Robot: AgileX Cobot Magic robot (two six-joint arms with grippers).
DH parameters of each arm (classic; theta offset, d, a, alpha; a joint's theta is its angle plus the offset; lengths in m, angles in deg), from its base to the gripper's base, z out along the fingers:
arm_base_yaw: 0 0.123 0 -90
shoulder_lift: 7.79 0 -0.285 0
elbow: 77.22 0 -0.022 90
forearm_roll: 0 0.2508 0 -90
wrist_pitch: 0 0 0.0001 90
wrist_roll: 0 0.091 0 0
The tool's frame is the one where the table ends.
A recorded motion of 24 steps. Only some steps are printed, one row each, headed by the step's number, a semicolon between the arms.
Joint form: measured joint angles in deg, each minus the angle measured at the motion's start. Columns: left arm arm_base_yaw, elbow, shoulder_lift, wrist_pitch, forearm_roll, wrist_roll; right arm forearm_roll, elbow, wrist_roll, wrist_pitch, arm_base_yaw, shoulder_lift.
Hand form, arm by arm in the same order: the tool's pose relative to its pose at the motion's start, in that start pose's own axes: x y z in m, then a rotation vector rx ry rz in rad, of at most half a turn. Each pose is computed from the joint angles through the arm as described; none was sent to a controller.
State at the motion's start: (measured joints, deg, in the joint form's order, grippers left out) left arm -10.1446 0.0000 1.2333 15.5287 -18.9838 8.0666; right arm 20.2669 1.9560 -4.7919 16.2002 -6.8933 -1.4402
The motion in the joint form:
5: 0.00 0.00 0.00 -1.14 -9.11 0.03; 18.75 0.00 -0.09 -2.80 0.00 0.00
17: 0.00 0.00 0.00 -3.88 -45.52 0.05; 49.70 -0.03 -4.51 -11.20 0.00 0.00
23: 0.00 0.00 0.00 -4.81 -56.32 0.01; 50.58 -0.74 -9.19 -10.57 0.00 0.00
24: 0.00 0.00 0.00 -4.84 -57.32 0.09; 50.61 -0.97 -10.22 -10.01 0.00 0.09
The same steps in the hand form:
5: -0.0026 -0.0033 -0.0001 0.0378 -0.0254 -0.1531; -0.0061 0.0063 -0.0004 -0.0792 -0.0553 0.3149
17: -0.0132 -0.0114 -0.0017 0.1758 -0.0898 -0.7715; -0.0210 0.0044 -0.0026 -0.1357 -0.2006 0.7755
23: -0.0168 -0.0119 -0.0023 0.2102 -0.1077 -0.9574; -0.0244 0.0065 -0.0039 -0.1432 -0.2059 0.7068
24: -0.0171 -0.0120 -0.0024 0.2138 -0.1085 -0.9731; -0.0251 0.0076 -0.0041 -0.1484 -0.2008 0.6880

